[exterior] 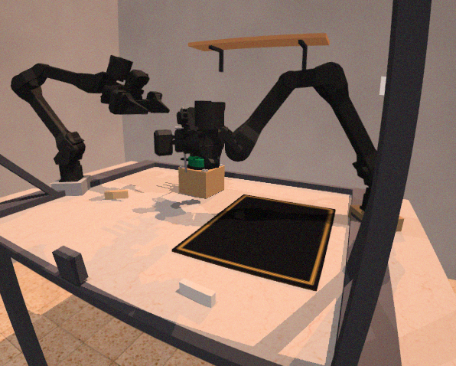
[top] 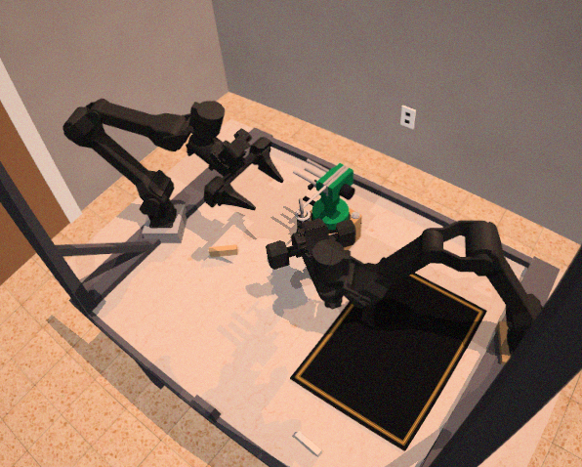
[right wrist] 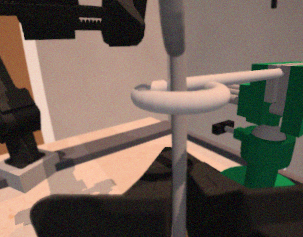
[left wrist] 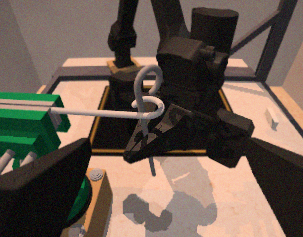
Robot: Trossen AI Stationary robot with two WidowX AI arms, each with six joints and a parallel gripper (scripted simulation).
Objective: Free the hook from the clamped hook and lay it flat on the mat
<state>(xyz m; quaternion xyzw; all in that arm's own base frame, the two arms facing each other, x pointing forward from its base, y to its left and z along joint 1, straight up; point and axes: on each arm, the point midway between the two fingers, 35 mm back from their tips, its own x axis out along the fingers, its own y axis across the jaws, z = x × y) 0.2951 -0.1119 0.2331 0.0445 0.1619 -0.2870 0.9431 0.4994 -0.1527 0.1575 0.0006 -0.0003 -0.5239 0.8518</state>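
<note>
Right now the mat is 90 mm behind my right hand, 250 mm to the right of it and 190 mm below it. From my right hand the other things lie so: white block: 370 mm behind, 170 mm to the right, 180 mm below; then small wooden block: 10 mm behind, 230 mm to the left, 180 mm below.
</note>
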